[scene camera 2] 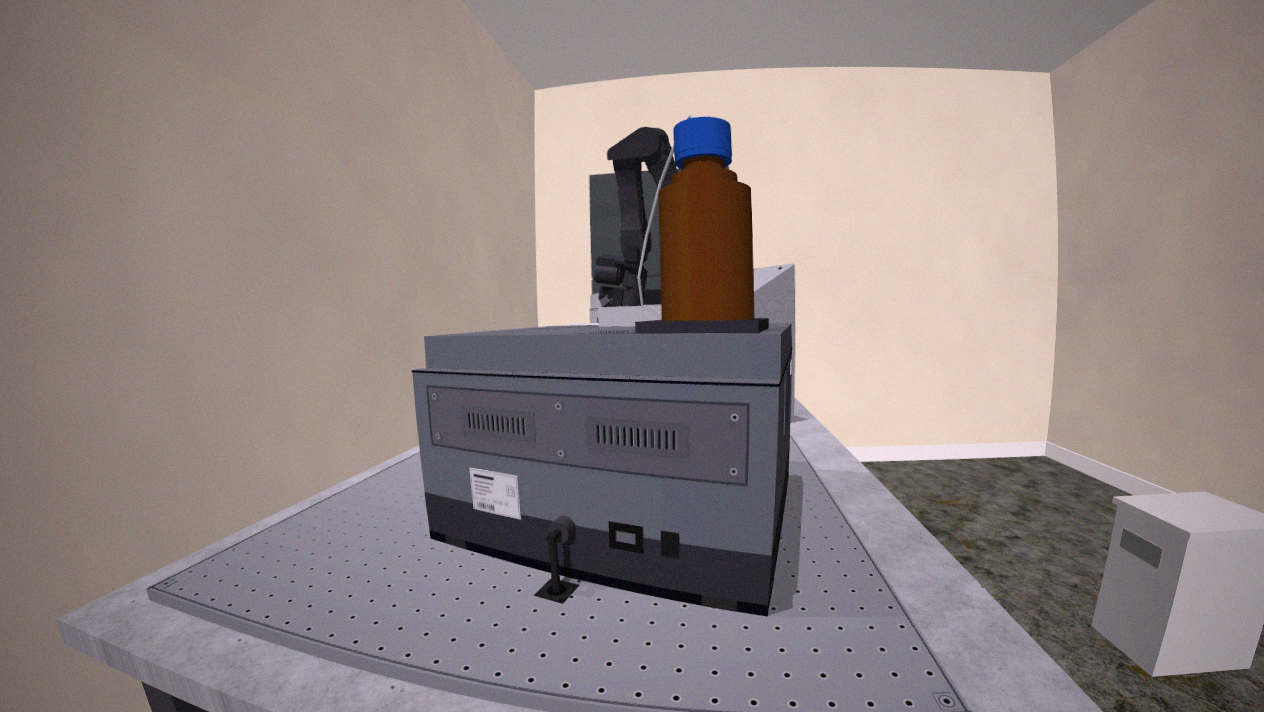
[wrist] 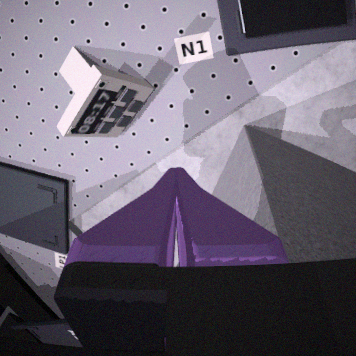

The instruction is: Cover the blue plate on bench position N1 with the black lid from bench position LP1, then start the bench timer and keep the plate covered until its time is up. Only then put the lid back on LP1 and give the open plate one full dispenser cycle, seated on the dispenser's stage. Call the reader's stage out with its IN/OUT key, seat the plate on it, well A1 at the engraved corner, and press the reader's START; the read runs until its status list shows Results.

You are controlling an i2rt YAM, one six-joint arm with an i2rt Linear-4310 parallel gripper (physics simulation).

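Frame: origin at the arm's base, x down, y right, z back, level; centimetres.
Where they show: gripper, fingertip midpoint: (wrist: 175, 178).
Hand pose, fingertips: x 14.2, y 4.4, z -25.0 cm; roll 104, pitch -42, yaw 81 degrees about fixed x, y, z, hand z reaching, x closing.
Each offset is from my fingertips to the top centre of the thing. "pt": to the spot under its first point. Level surfaces: height alone.
My gripper (wrist: 175, 178) is shut with its purple fingertips together and empty, above the bench's front edge in the wrist view. A black lid-like cover {pt dx +12.9, dy +11.6, dz -0.6 cm} (wrist: 295, 16) fills the dark holder {pt dx +14.6, dy +10.3, dz +1.1 cm} (wrist: 290, 42) by the N1 label {pt dx +15.6, dy +3.4, dz -3.9 cm} (wrist: 194, 48) at the top right; no blue plate surface shows there. The bench timer {dx +8.9, dy -5.8, dz -8.3 cm} (wrist: 107, 107) stands at the upper left, its display reading 08:17. The LP1 holder {dx +14.3, dy -26.8, dz -6.5 cm} (wrist: 25, 200) at the left edge shows a bare grey floor with corner marks; its label {pt dx +15.6, dy -29.7, dz +4.0 cm} (wrist: 61, 259) is partly hidden. The gripper is hidden in the scene view.
A large grey instrument {pt dx -5.7, dy -73.3, dz +3.7 cm} (scene camera 2: 592, 353) stands on the perforated board {dx +15.6 cm} (scene camera 2: 327, 610), with a brown bottle {pt dx -14.4, dy -74.4, dz +13.7 cm} (scene camera 2: 707, 247) on top. The dark arm (scene camera 2: 629, 199) rises behind it. A dark grey wedge shape (wrist: 310, 190) lies right of the fingers. A white box (scene camera 2: 1211, 592) stands on the floor.
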